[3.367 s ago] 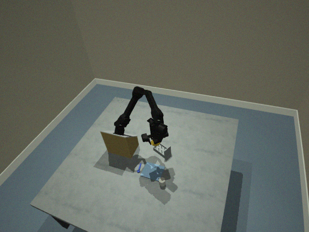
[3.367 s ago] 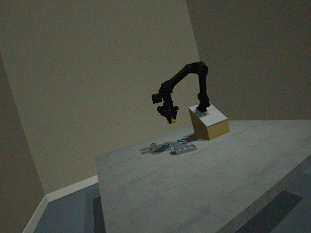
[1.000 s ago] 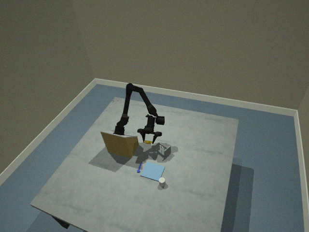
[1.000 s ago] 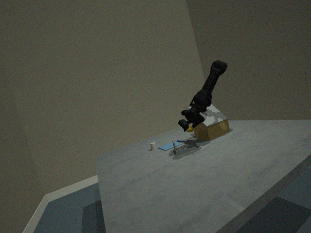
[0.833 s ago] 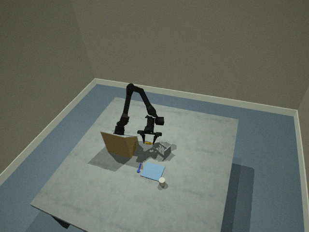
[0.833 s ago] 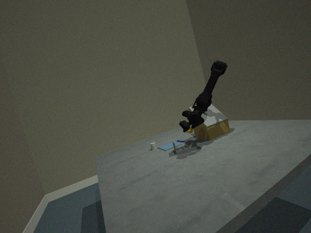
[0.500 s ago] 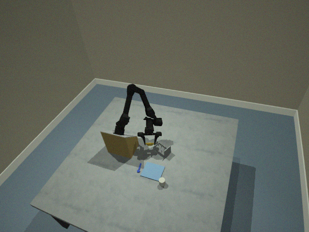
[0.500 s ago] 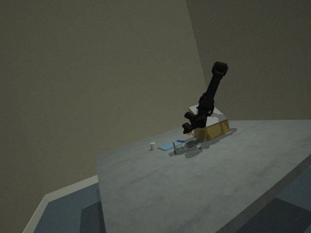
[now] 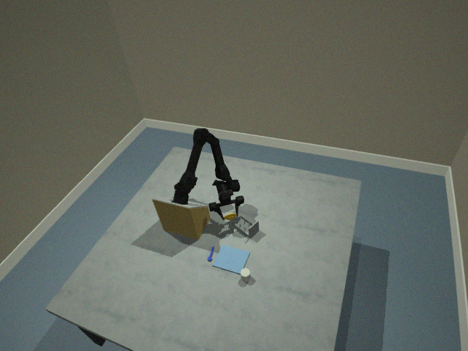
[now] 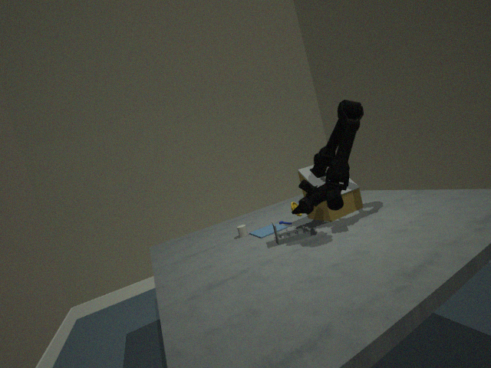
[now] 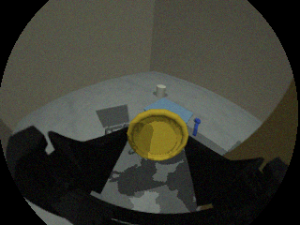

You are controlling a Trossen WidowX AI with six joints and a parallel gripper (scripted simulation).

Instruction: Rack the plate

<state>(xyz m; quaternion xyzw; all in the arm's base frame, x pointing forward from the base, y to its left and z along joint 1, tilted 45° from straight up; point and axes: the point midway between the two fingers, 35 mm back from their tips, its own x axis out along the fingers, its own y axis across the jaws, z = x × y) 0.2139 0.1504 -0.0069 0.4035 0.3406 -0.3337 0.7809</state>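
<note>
Now: gripper tip 6 cm short of the grey dish rack, 4 cm to the right of it and 7 cm above it. The rest, counted from my gripper tip: light blue mat (7 cm ahead, 17 cm to the right, 10 cm below); yellow plate (1 cm to the left); blue utensil (4 cm behind, 19 cm to the right, 9 cm below).
</note>
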